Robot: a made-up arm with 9 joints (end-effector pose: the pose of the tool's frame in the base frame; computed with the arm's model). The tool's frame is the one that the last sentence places.
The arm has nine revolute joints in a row. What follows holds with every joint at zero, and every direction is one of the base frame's.
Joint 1 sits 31 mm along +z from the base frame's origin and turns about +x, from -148.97 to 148.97 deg.
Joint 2 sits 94 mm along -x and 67 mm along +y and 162 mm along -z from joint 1 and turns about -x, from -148.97 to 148.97 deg.
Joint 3 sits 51 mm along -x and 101 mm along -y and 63 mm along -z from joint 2 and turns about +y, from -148.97 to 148.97 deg.
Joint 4 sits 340 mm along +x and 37 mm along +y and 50 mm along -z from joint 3 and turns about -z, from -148.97 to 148.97 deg.
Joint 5 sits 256 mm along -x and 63 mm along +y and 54 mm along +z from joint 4 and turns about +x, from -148.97 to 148.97 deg.
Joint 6 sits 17 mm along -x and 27 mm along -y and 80 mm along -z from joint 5 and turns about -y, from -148.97 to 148.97 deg.
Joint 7 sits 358 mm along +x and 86 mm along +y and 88 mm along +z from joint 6 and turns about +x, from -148.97 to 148.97 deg.
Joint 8 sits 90 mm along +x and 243 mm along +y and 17 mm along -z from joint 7 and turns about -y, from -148.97 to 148.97 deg.
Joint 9 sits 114 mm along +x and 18 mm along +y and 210 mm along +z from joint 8 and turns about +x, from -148.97 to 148.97 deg.
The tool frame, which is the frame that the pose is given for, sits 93 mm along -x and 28 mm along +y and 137 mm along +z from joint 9; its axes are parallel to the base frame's.
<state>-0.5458 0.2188 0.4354 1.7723 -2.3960 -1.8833 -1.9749 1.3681 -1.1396</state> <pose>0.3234 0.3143 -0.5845 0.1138 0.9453 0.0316 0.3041</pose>
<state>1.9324 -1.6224 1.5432 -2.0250 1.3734 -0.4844 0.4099 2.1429 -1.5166</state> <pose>0.3045 0.1736 0.3546 -0.6355 0.3272 -0.6728 0.1910</pose>
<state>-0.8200 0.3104 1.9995 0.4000 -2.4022 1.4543 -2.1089 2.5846 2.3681</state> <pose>-0.3575 -0.1302 -0.5388 -0.1559 -0.4601 -0.3022 0.8202</pose>
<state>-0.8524 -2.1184 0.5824 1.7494 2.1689 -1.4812 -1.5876 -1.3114 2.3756</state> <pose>0.8890 0.1835 -0.0961 -0.7600 -0.4396 0.4244 0.2217</pose>
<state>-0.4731 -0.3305 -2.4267 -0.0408 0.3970 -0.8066 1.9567 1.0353 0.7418</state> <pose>-0.3162 -0.1081 0.1227 -0.8526 0.2196 -0.4739 0.0171</pose>
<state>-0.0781 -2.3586 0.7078 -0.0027 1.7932 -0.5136 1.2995 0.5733 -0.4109</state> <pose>0.1860 0.5754 0.0814 -0.4879 -0.5701 -0.1245 0.6492</pose>
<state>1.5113 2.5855 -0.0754 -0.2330 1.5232 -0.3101 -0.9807 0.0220 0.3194</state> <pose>0.2856 0.6521 0.1101 -0.1104 0.1946 0.1802 0.9579</pose>
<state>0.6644 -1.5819 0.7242 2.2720 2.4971 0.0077 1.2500 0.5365 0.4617</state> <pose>-0.1250 0.6077 0.2224 -0.0588 0.5355 0.6924 0.4799</pose>
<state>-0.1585 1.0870 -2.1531 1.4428 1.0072 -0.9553 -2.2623 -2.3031 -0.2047</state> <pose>-0.0471 0.8704 0.2885 -0.2762 0.2115 -0.4044 0.8458</pose>
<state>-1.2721 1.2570 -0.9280 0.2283 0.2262 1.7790 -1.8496 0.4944 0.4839</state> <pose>-0.2372 -0.1306 -0.5028 0.2136 0.8344 -0.4362 0.2604</pose>
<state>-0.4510 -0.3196 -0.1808 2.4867 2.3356 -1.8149 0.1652 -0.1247 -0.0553</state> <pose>0.2401 -0.2841 0.6120 0.4553 -0.4502 0.1388 0.7554</pose>
